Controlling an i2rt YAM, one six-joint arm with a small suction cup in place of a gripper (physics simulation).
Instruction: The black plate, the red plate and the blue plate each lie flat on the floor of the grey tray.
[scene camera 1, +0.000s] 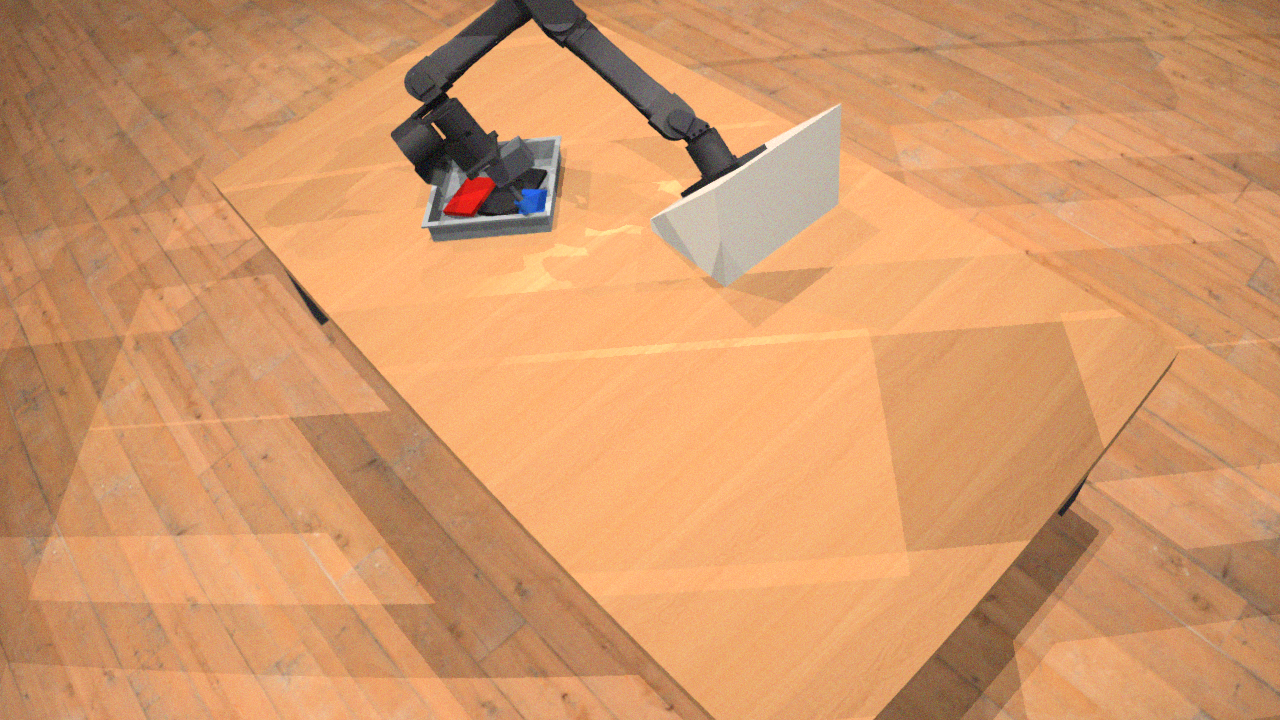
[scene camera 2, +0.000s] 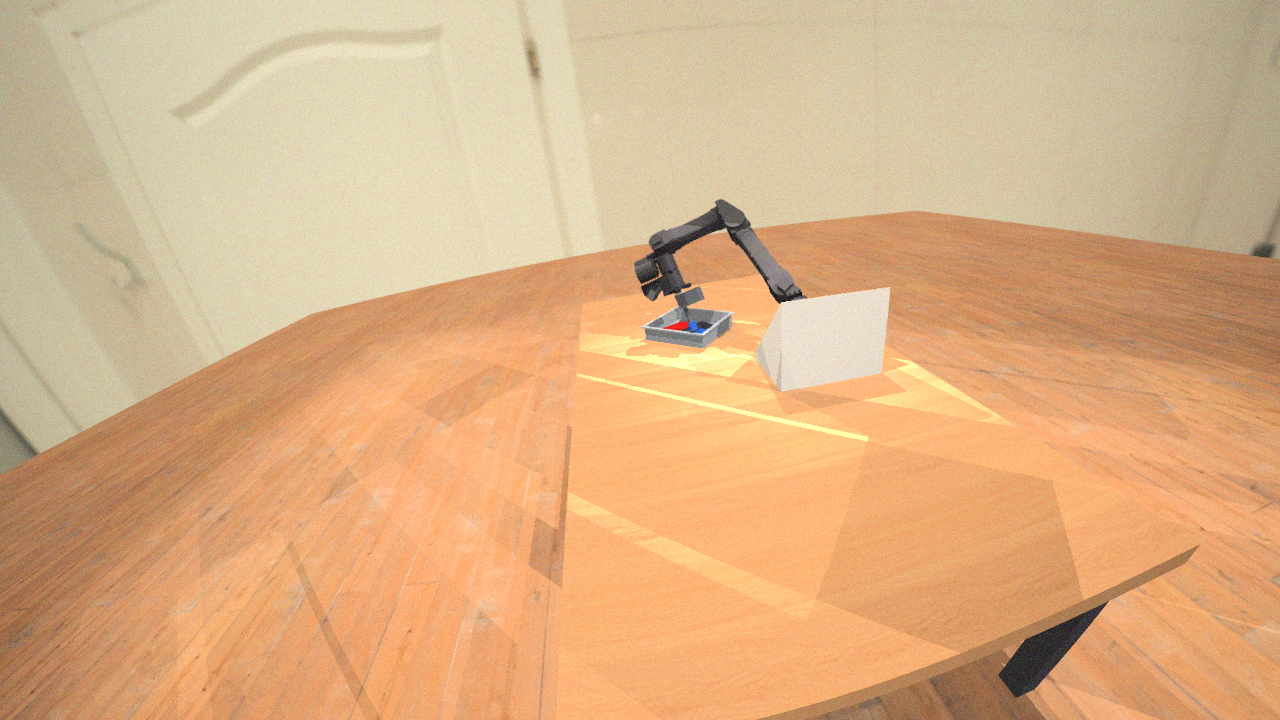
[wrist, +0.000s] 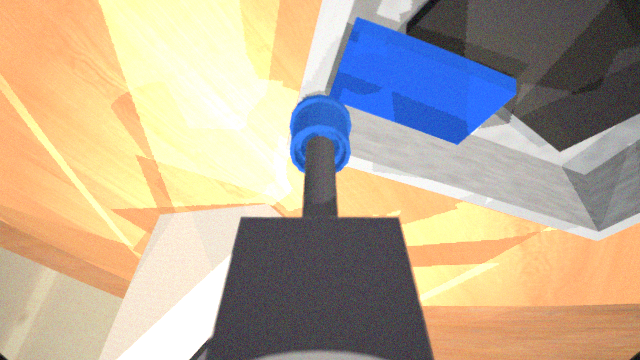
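Note:
My suction cup (scene camera 1: 526, 206) holds nothing, and you can also see my suction cup (scene camera 2: 683, 298) in that other view, and my suction cup (wrist: 316, 112) in the wrist one. The cup is 7 cm from the middle of a blue plate (wrist: 386, 73), above it. There's a grey tray (scene camera 1: 546, 150) here; I see the grey tray (scene camera 2: 722, 320) again, and the grey tray (wrist: 503, 165) once more. I can see a black plate (scene camera 1: 500, 201), and the black plate (wrist: 570, 69) shows there too. Then there's a red plate (scene camera 1: 466, 202), but the red plate is out of frame in the wrist view.

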